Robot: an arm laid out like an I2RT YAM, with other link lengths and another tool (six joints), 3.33 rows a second.
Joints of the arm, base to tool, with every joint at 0 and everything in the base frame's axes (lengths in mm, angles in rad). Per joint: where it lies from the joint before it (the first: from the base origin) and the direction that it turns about. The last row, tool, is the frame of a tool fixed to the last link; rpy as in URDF.
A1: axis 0 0 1 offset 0 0 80.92
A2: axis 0 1 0 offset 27.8 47.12 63.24
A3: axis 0 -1 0 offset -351.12 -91.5 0
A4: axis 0 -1 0 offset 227.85 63.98 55.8
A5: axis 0 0 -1 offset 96.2 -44.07 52.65
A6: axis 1 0 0 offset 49.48 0 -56.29
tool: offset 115 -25 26 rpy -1.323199 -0.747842 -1.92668
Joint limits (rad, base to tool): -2.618..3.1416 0..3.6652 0..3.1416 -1.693..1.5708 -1.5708..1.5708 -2.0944..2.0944
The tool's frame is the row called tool.
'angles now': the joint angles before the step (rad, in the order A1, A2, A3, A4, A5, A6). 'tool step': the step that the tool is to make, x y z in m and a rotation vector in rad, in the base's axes. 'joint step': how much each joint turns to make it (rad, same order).
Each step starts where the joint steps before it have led.
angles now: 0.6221, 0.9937, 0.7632, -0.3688, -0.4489, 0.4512
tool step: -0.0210, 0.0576, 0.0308, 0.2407, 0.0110, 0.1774
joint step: 0.1233, 0.0229, -0.0763, 0.3261, -0.1389, 0.1672
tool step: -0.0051, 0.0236, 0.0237, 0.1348, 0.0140, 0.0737
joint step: 0.0306, 0.0352, -0.0316, 0.2144, -0.0729, 0.1107
